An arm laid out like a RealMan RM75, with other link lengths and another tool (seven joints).
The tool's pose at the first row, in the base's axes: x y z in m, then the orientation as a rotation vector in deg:
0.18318 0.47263 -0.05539 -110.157 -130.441 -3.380
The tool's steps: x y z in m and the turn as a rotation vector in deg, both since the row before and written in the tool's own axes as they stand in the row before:
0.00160 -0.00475 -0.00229 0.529 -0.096 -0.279
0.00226 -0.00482 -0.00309 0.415 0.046 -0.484
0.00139 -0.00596 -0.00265 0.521 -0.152 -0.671
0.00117 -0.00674 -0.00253 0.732 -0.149 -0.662
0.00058 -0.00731 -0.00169 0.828 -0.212 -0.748
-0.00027 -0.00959 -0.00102 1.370 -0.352 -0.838
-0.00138 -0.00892 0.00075 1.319 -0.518 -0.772
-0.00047 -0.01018 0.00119 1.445 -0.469 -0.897
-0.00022 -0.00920 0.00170 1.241 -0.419 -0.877
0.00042 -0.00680 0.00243 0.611 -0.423 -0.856
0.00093 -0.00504 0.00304 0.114 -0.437 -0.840
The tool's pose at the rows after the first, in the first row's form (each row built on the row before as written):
0.17848 0.47307 -0.05255 -109.629 -130.558 -2.715
0.17371 0.47401 -0.04878 -108.859 -130.825 -2.342
0.16794 0.47390 -0.04544 -107.912 -131.349 -1.686
0.16146 0.47337 -0.04214 -106.869 -131.767 -0.791
0.15447 0.47217 -0.03962 -105.704 -132.254 0.258
0.14541 0.46961 -0.03752 -104.228 -132.667 2.042
0.13703 0.46618 -0.03720 -102.906 -133.128 3.919
0.12722 0.46319 -0.03679 -101.346 -133.580 5.868
0.11824 0.46056 -0.03679 -99.875 -134.045 7.530
0.11121 0.45912 -0.03773 -98.710 -134.770 8.472
0.10555 0.45861 -0.03951 -97.787 -135.717 8.856

